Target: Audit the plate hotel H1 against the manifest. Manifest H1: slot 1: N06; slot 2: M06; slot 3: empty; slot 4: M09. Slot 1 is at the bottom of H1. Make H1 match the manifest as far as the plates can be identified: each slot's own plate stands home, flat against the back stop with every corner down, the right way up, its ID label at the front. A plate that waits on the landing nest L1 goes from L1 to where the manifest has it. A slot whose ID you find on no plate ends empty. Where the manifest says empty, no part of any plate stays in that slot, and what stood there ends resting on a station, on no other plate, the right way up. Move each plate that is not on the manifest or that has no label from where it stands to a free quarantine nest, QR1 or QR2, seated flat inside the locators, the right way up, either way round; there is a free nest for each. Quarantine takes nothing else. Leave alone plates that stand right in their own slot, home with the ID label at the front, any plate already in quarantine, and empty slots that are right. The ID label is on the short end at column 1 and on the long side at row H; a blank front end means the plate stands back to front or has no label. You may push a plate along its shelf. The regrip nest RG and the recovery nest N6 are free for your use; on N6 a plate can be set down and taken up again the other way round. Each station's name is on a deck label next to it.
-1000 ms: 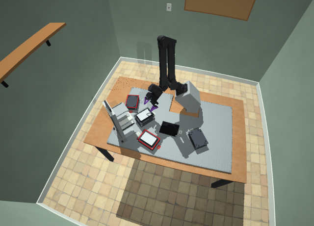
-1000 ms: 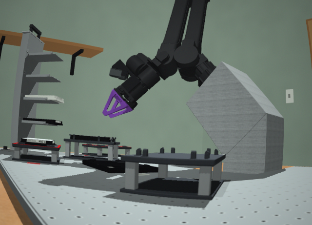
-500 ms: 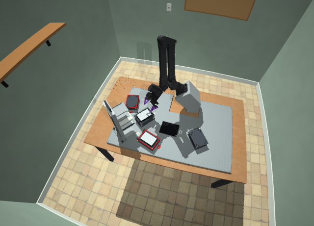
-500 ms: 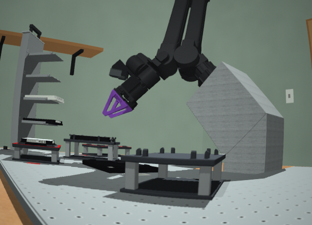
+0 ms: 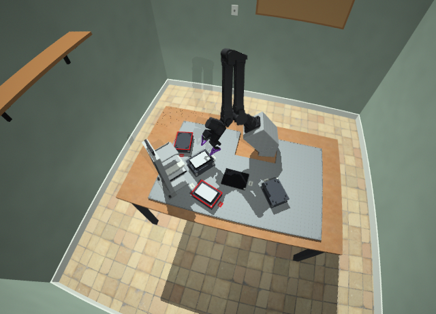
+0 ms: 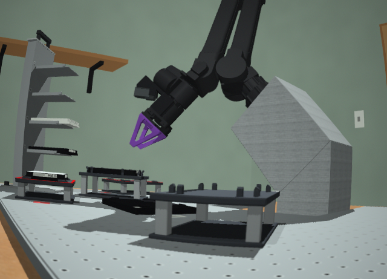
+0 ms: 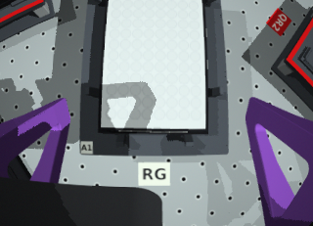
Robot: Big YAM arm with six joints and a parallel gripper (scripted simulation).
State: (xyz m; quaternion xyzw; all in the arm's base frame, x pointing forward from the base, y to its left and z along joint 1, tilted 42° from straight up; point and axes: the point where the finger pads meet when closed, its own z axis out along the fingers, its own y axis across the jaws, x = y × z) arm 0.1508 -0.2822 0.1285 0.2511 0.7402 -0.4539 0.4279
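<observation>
The regrip nest lies 80 mm below my hand, 40 mm to the right of it and 40 mm ahead of it. Round my hand: white well plate: 190 mm to the right, 160 mm ahead, 50 mm above; RG deck label: 140 mm below, 40 mm to the left, 30 mm behind; QR2 deck label: 190 mm to the right, 140 mm below, 30 mm behind.
</observation>
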